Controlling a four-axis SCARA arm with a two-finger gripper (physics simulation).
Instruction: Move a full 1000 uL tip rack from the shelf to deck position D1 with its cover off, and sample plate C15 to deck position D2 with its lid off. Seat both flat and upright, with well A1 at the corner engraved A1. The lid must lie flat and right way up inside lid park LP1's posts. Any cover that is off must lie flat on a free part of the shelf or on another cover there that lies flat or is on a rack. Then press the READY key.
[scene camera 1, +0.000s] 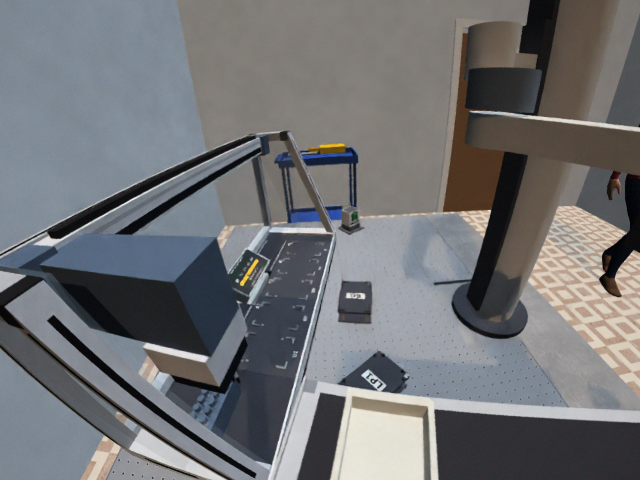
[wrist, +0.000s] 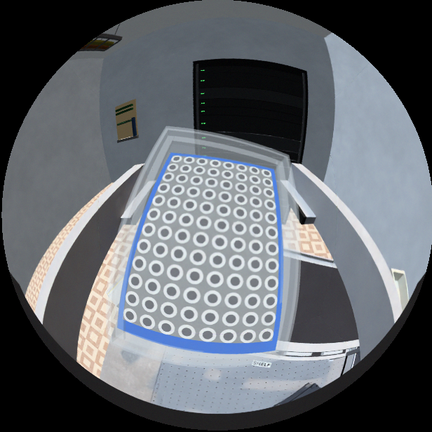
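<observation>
In the wrist view a tip rack (wrist: 204, 237) with a blue rim and rows of filled ring-shaped places hangs over the floor beside the shelf (wrist: 325, 305). Its clear cover (wrist: 227, 141) is on. My gripper (wrist: 217, 171) is shut on the covered rack, with one finger along each long side; whether the fingers bear on the cover or the rack body is hard to tell. The rack looks slightly turned between the fingers; its tilt is unclear. Lid park LP1 (scene camera 1: 377, 373) shows with no lid on it. The deck (scene camera 1: 271, 330) has corner brackets. Sample plate C15 cannot be made out.
A boxy head (scene camera 1: 144, 289) on a gantry frame overhangs the deck's near end. A cream tray (scene camera 1: 387, 439) lies on a dark surface in front. A dark labelled block (scene camera 1: 355, 297), a small device with a green display (scene camera 1: 351, 218) and the arm's column (scene camera 1: 509, 248) stand on the perforated table.
</observation>
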